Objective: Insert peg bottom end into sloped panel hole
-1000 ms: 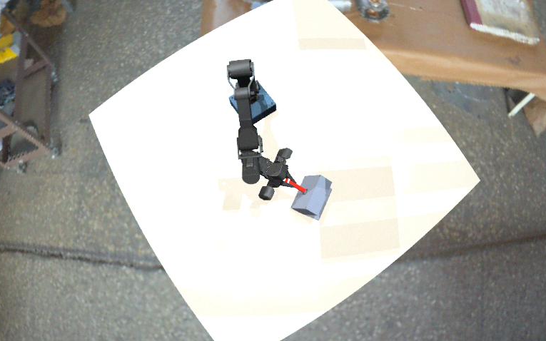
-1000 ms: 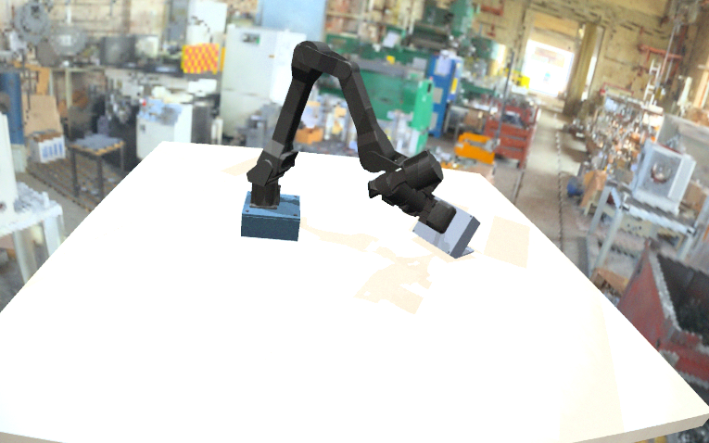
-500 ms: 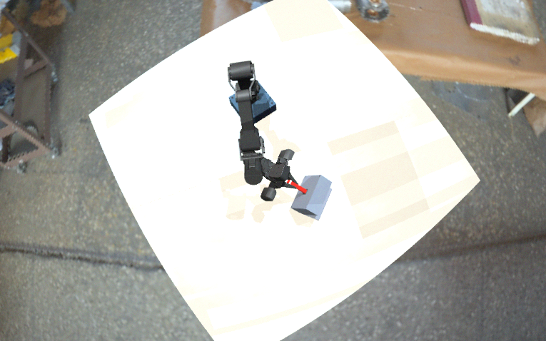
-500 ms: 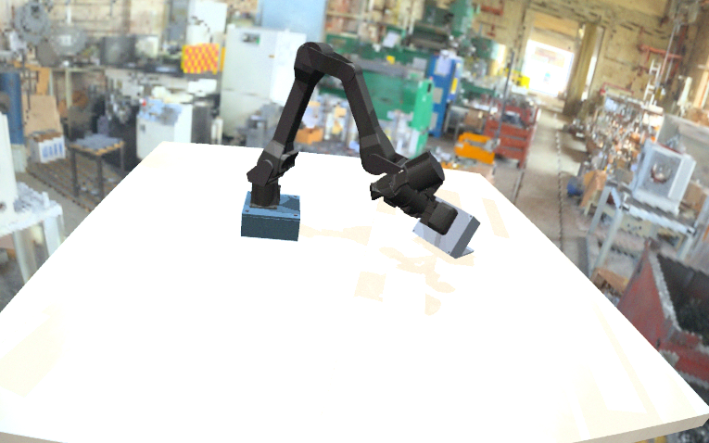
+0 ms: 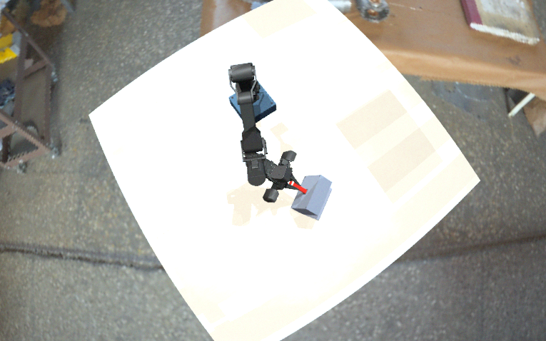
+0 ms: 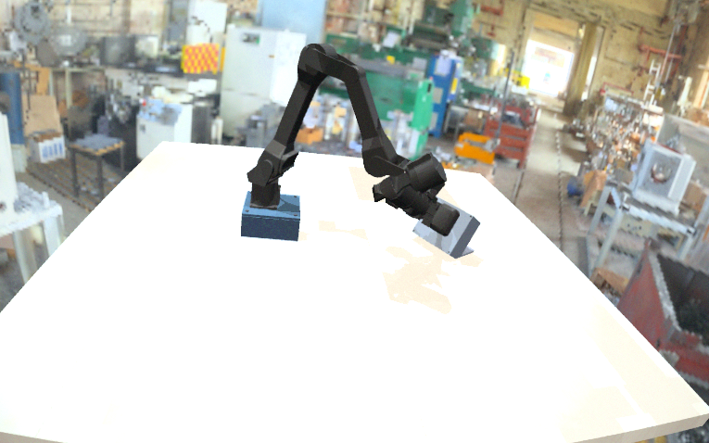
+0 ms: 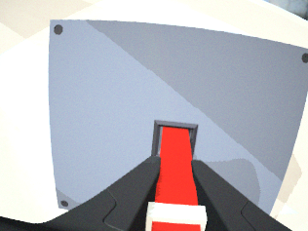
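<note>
My gripper tip is 40 mm short of the grey sloped panel, 20 mm to the right of it and 30 mm above it. Round my gripper tip: red square peg 10 mm behind, 10 mm to the right, 10 mm above.
</note>
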